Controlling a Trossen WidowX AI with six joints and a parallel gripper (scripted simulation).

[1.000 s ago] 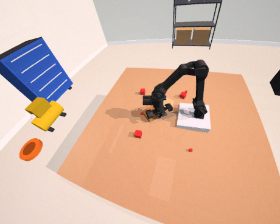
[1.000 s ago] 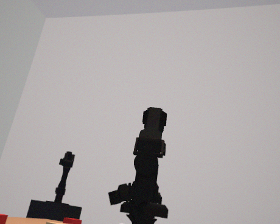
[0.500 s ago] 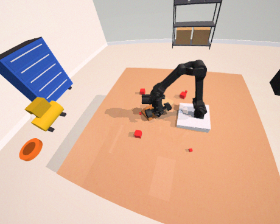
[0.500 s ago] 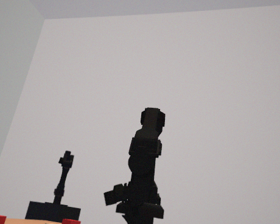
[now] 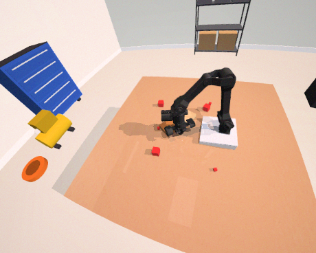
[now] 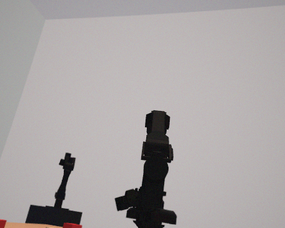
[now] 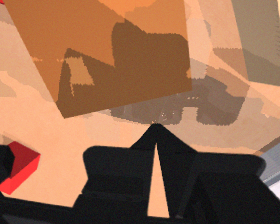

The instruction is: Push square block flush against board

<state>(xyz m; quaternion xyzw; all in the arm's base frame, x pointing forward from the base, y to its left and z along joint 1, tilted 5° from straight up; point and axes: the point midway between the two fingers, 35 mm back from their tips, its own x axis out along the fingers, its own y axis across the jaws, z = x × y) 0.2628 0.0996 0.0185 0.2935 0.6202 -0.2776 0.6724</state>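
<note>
My gripper tip is 9 cm short of the square block, 3 cm to the left of it and 1 cm below it. The rest, counted from my gripper tip: board: 16 cm to the right, 3 cm ahead, 1 cm above.
</note>
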